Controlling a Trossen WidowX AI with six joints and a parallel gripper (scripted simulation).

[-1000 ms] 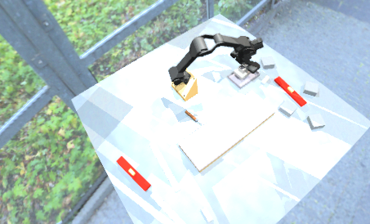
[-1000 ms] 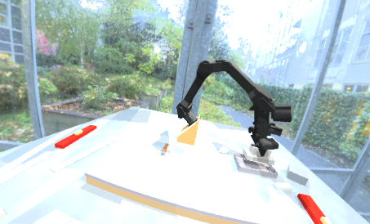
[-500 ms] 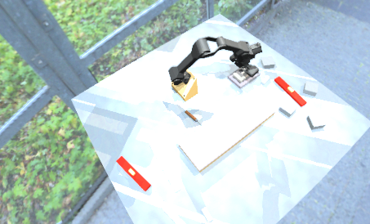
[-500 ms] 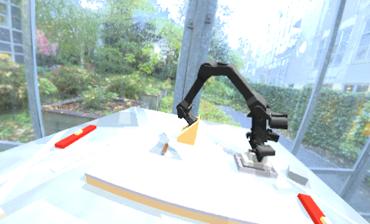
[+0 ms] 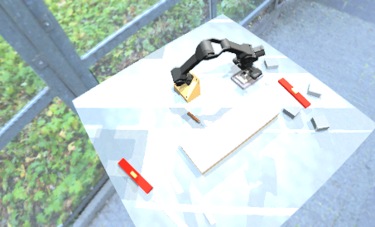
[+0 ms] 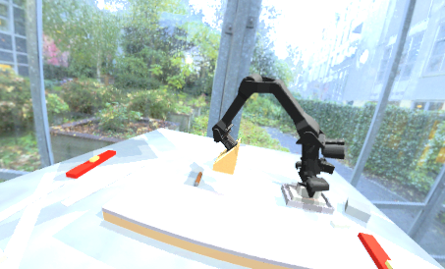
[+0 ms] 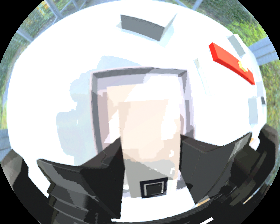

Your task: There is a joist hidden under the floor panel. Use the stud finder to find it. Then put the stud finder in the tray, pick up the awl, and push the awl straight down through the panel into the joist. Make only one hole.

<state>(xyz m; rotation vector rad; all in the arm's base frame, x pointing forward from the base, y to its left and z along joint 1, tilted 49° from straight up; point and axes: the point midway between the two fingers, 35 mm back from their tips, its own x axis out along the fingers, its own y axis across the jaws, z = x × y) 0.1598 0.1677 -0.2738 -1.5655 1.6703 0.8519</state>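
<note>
Right now my gripper tip is 1 cm to the left of the tray and 2 cm above it. Round my gripper tip: awl: 4 cm ahead, 43 cm to the right, 2 cm below; then stud finder: 2 cm to the right, 2 cm above; then light: 4 cm to the right, 3 cm above.
</note>
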